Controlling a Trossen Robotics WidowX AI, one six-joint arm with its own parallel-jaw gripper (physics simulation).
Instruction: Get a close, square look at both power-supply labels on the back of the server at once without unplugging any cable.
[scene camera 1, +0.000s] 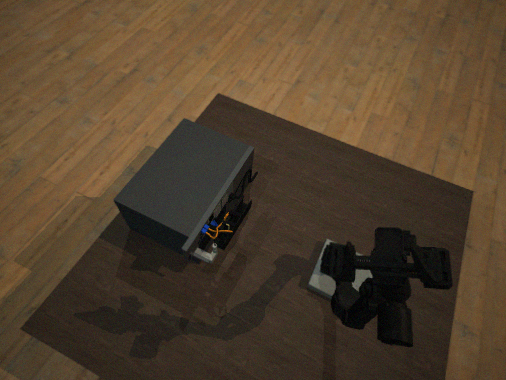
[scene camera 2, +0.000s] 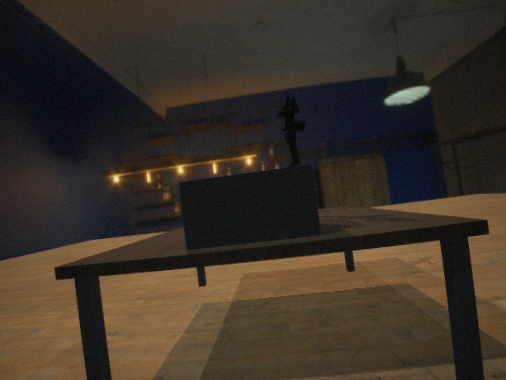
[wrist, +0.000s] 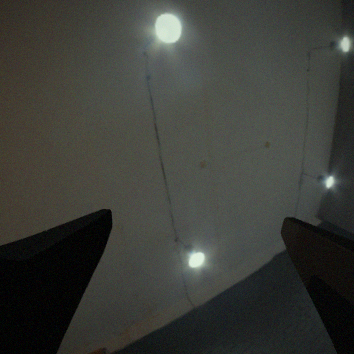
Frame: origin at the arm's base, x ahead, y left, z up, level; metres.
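Where they show: gripper, fingertip midpoint: (scene camera 1: 378, 244) (scene camera 2: 290, 95) (wrist: 198, 222).
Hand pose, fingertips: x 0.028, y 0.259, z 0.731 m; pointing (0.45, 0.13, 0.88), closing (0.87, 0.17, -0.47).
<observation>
After its pixels a point has its place.
The server cabinet (scene camera 1: 185, 175) @(x 0.607, y -0.019, z 0.192 m) (scene camera 2: 250, 210) @(x 0.766, y -0.037, z 0.070 m) is a large dark grey box on the table. In scene camera 1 its open back faces right, towards the arm, with orange cables (scene camera 1: 216, 233) @(x 0.396, y 0.142, z 0.203 m), blue plugs (scene camera 1: 205, 228) @(x 0.443, y 0.133, z 0.182 m) and black cables (scene camera 1: 235, 199) @(x 0.446, y -0.104, z 0.012 m) at the opening. The power-supply labels cannot be made out. In scene camera 2 its plain closed side shows. My gripper (wrist: 198, 222) @(x 0.028, y 0.259, z 0.731 m) is open with nothing between the fingers; it is raised high above the table, well away from the cabinet, and the wrist view faces the ceiling and its lamps. The server does not show in the wrist view.
The dark table (scene camera 1: 320, 165) @(x 0.184, y -0.468, z -0.034 m) (scene camera 2: 150, 257) @(x 0.823, y -0.357, z -0.034 m) stands on a wooden floor. A light grey base plate (scene camera 1: 320, 281) @(x 0.018, y 0.066, z 0.001 m) lies under the arm (scene camera 1: 372, 300) @(x -0.032, y 0.268, z 0.537 m). A small white block (scene camera 1: 204, 255) @(x 0.417, y 0.196, z 0.114 m) with a light peg (scene camera 1: 214, 247) @(x 0.390, y 0.171, z 0.157 m) sits by the cabinet's near back corner. A lamp (scene camera 2: 406, 85) hangs from the ceiling.
</observation>
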